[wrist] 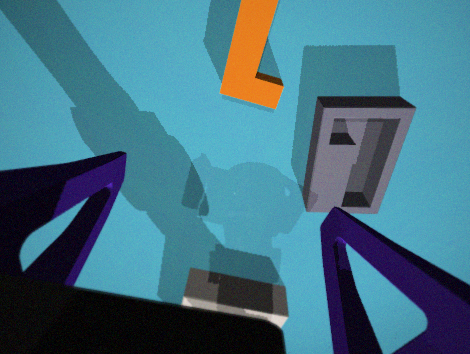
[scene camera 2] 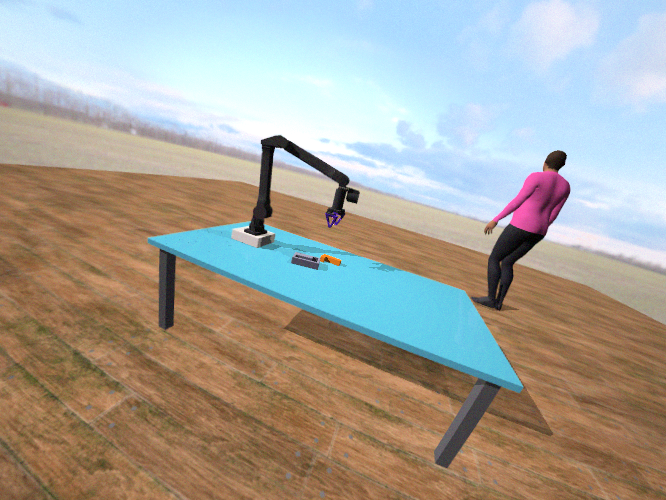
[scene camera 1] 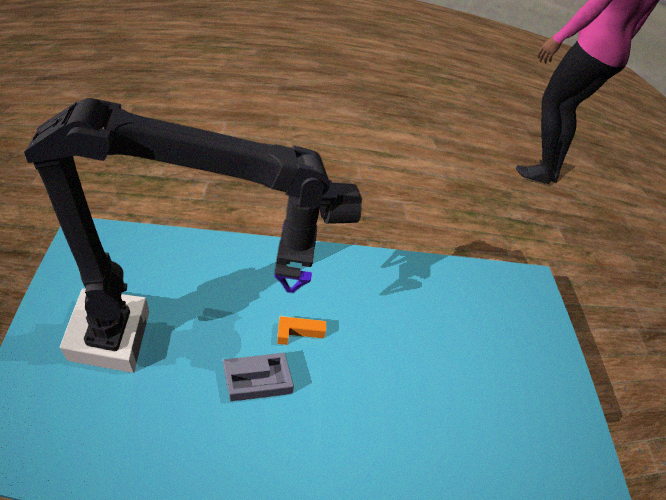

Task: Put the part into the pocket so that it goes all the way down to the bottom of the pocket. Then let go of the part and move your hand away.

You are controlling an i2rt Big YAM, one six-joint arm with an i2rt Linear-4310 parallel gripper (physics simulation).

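Frame: origin at the arm's base, x ahead, y left, z up, level; millimetres.
Seen in the pictures: gripper, fingertip midpoint: [wrist: 232, 192] [scene camera 2: 332, 226] [scene camera 1: 292, 273]; arm's base at its link origin: [scene camera 2: 255, 232] [scene camera 1: 108, 327].
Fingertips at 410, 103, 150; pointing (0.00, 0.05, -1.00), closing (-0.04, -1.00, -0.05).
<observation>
Pixels of each thing's top centre, then the offset from my fingertips to it, as dx, dy, dz. Level surfaces: height alone.
- orange L-shaped block at its top centre: [wrist: 265, 44] [scene camera 1: 302, 328] [scene camera 2: 331, 258] +40, -8, -176
- grey block at its top centre: [wrist: 354, 167] [scene camera 1: 257, 372] [scene camera 2: 307, 257] -51, -145, -170
- blue table at its surface level: dz -206
The part is an orange L-shaped block [scene camera 1: 307, 327] [scene camera 2: 330, 260] [wrist: 246, 55] lying flat on the table, apart from the pocket. The pocket is an L-shaped recess in a grey block [scene camera 1: 250, 363] [scene camera 2: 305, 262] [wrist: 321, 165], and it holds no part. In scene camera 1 the grey block is below and left of the orange part. My gripper [scene camera 1: 292, 290] [scene camera 2: 331, 226] [wrist: 232, 192] is open, with purple fingers wide apart. It hangs well above the table. In the wrist view the orange part is beyond the fingertips at the top, and the grey block is beyond the right fingertip.
The arm's pale base block [scene camera 1: 102, 358] [scene camera 2: 243, 236] [wrist: 235, 312] stands at the left end of the blue table [scene camera 1: 457, 376] [scene camera 2: 387, 306]. A person in a pink top [scene camera 1: 605, 37] [scene camera 2: 539, 201] is on the wooden floor beyond the table. Arm shadows cross the table.
</observation>
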